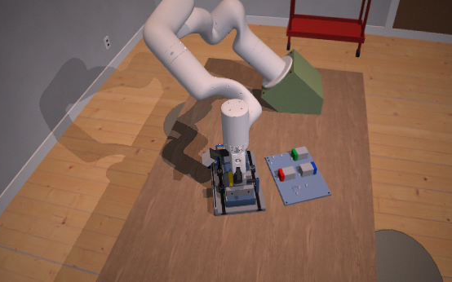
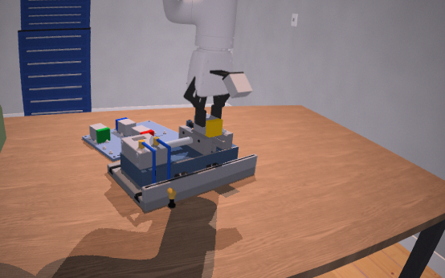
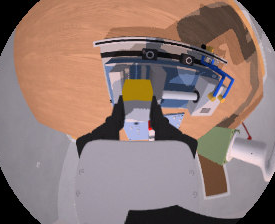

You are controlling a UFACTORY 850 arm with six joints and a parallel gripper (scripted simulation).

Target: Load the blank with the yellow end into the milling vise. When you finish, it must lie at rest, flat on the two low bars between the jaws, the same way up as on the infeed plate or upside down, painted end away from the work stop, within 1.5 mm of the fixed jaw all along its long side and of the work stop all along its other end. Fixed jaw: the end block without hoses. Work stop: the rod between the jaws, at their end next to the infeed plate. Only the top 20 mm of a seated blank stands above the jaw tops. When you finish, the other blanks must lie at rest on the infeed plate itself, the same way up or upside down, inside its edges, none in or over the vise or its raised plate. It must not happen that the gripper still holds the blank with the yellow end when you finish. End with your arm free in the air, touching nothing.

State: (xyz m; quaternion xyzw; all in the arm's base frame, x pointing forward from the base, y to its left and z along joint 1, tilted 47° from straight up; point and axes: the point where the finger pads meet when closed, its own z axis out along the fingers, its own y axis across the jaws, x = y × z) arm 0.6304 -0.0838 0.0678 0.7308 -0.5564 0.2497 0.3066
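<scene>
Right now the yellow-ended blank is 20 mm below my hand. Also, from my hand: red-ended blank 180 mm to the left, 120 mm behind, 110 mm below; fixed jaw 50 mm below, 30 mm ahead, 10 mm to the left; milling vise 90 mm below, 70 mm behind, 10 mm to the right.
</scene>
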